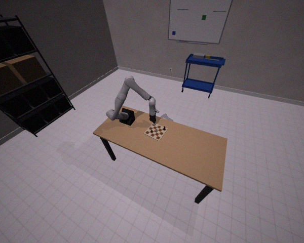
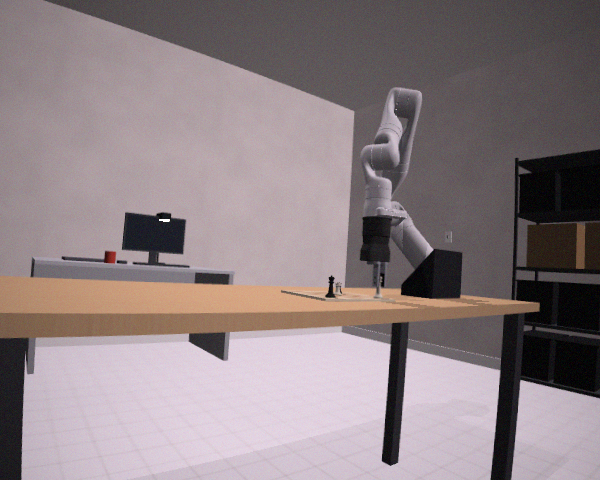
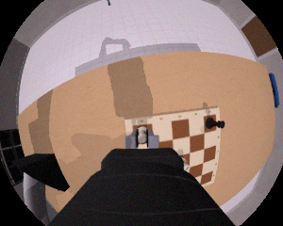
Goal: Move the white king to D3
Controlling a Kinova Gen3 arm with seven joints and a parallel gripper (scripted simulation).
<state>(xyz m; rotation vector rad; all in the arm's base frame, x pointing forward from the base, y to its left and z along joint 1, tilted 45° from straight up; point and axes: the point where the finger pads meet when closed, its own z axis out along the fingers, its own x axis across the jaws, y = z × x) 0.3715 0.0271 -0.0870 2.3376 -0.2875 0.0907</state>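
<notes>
My gripper is now 60 mm short of the chessboard, 90 mm to the left of it and 50 mm above it. From my hand the other things lie so: white king (20 mm below).
</notes>
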